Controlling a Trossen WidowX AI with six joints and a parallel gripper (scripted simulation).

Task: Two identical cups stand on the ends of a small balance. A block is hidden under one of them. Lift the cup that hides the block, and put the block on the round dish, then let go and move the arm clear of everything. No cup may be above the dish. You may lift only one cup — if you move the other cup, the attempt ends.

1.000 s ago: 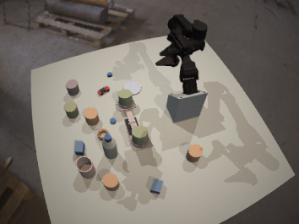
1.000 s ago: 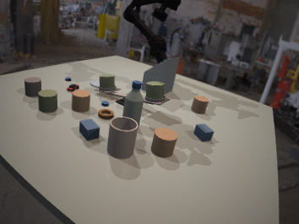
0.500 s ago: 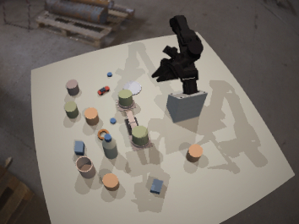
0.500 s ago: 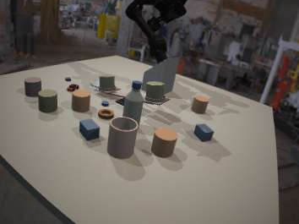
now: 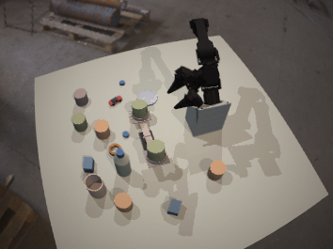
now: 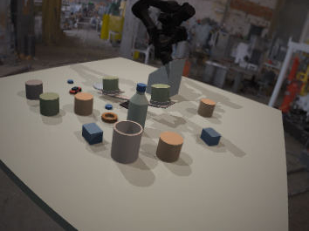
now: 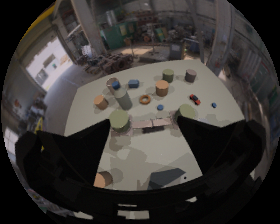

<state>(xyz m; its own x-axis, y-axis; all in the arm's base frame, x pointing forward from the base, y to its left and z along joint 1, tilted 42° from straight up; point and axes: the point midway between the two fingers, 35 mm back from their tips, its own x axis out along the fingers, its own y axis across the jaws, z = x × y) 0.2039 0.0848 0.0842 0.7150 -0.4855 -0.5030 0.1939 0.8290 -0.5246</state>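
Right now the block is 7 cm ahead of my gripper tip, 16 cm to the right of it and 23 cm below it. Round my gripper tip: round dish 1 cm behind, 26 cm to the right, 27 cm below; then toy car 15 cm ahead, 30 cm to the right, 26 cm below; then balance beam 8 cm ahead, 3 cm to the right, 23 cm below.
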